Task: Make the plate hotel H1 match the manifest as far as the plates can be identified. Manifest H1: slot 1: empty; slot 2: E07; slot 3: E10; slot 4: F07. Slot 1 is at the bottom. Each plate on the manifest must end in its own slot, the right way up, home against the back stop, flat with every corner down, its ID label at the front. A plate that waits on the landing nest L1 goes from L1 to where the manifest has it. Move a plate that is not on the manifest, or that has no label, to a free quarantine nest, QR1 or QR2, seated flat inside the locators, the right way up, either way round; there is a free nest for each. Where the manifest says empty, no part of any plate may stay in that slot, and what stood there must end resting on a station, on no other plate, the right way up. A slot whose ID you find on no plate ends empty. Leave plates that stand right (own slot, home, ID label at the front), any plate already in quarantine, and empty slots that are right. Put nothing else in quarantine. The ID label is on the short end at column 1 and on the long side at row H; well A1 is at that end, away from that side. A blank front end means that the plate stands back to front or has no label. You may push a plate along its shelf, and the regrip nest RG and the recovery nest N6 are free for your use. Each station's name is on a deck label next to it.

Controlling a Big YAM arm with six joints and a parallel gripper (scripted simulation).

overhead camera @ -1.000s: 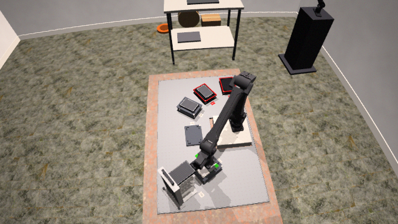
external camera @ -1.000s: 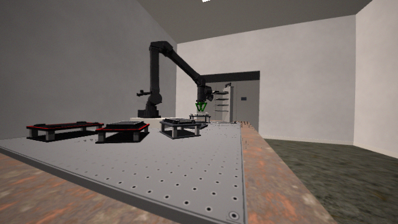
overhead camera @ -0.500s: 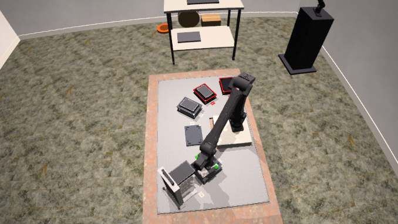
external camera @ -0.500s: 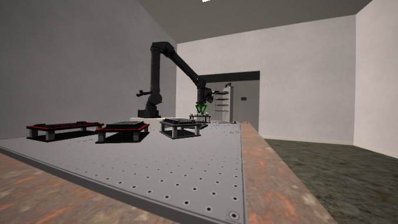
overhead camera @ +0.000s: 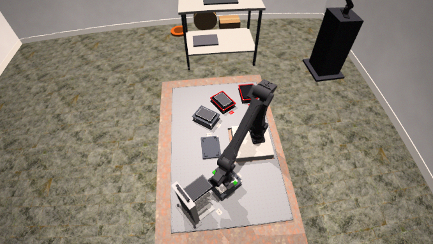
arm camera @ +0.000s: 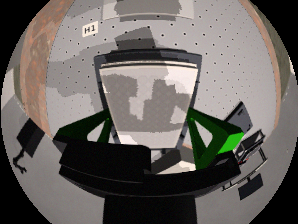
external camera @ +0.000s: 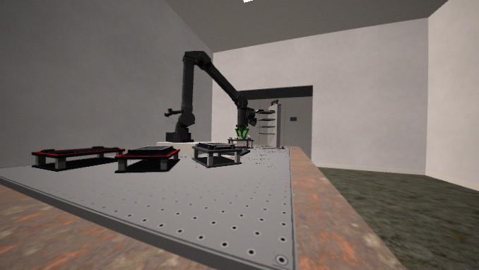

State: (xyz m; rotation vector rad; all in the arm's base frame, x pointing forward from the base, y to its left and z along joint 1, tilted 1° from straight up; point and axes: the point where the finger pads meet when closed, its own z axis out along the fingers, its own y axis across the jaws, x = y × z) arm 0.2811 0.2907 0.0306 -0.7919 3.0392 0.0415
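My hand is right at the white plate. The rest, counted from my hand: plate hotel H1: 220 mm ahead, 130 mm to the left, 80 mm above; N6 deck label: 390 mm to the right, 70 mm below, 30 mm ahead; H1 deck label: 150 mm to the left, 70 mm below, 60 mm ahead.
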